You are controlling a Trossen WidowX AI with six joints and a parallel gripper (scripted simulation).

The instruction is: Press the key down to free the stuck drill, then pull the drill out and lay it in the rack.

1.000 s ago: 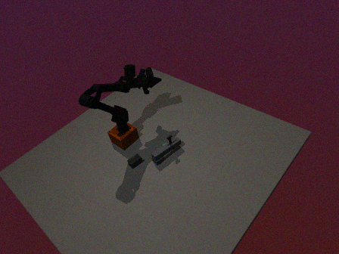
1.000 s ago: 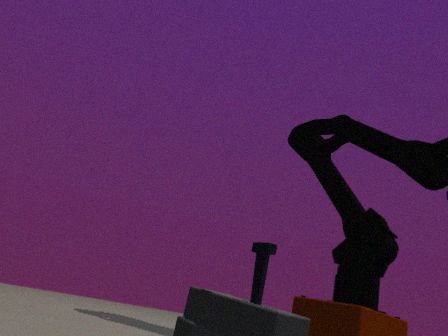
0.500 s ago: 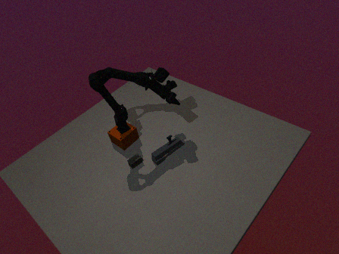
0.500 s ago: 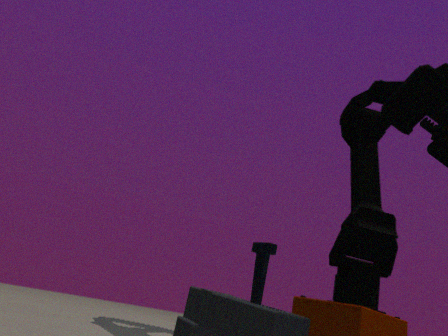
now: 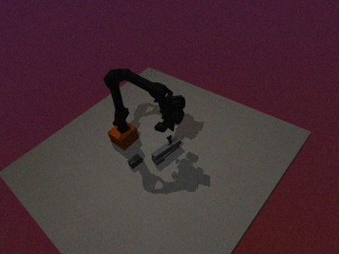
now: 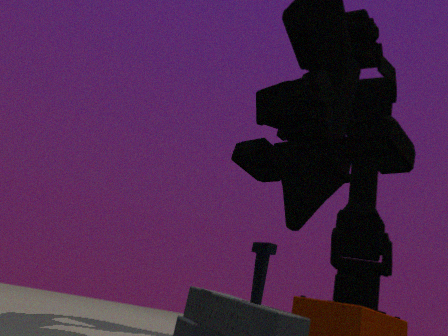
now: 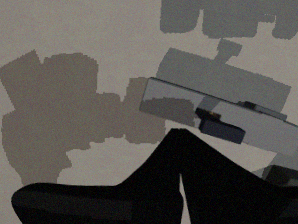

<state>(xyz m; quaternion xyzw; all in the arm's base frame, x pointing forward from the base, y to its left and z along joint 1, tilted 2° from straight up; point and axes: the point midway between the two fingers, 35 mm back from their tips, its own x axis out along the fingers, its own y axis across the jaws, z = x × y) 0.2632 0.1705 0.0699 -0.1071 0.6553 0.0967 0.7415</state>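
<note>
My gripper tip is 50 mm above the dark T-shaped drill, 30 mm to the left of it and 10 mm short of it. Round my gripper tip: rack (240 mm to the right, 120 mm below, 70 mm behind); then grey block (100 mm below, 70 mm to the right, 10 mm ahead).
</note>
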